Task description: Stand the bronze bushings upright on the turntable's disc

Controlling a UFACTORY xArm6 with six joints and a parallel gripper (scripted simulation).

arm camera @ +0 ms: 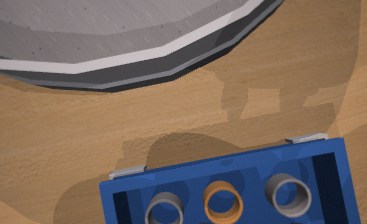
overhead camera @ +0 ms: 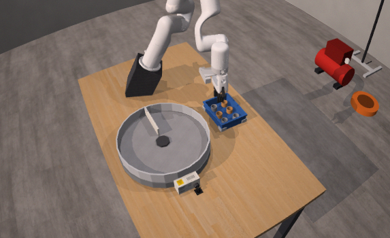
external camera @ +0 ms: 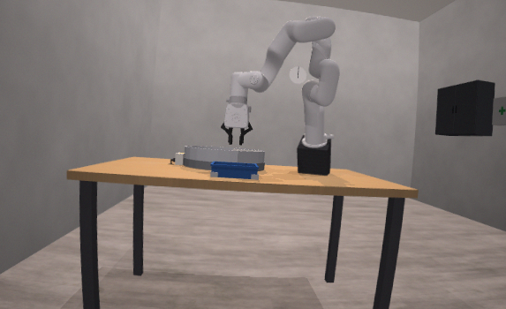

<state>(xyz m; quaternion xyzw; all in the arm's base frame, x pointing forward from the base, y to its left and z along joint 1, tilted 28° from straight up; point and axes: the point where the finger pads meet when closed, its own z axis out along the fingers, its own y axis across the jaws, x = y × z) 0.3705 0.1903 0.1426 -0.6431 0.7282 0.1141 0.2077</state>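
The blue crate lies 120 mm below my hand, 40 mm to the left of it and 10 mm behind it. Round my hand: grey turntable disc 310 mm to the right, 100 mm below, 80 mm ahead.
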